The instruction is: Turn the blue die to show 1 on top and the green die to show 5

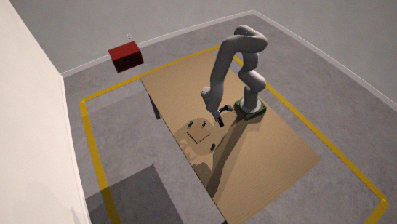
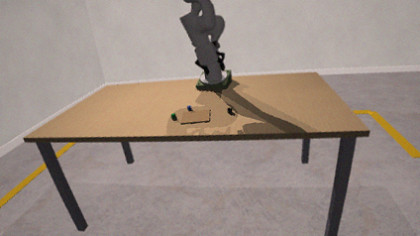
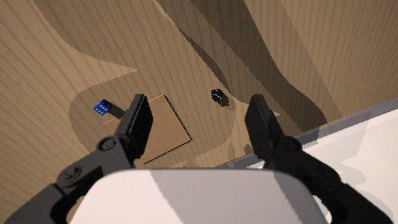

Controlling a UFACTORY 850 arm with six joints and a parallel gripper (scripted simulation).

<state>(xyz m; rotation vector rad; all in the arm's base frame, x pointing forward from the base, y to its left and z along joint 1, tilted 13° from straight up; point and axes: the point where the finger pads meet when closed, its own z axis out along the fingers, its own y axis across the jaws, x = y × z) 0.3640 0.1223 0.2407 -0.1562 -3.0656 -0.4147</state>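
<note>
My hand is 21 cm to the left of the green die, 19 cm above it and 15 cm short of it. Also, from my hand: mat 20 cm below, 13 cm ahead, 9 cm to the right; black die 19 cm below, 8 cm to the left, 8 cm ahead; blue die 19 cm below, 15 cm to the right, 4 cm ahead.
</note>
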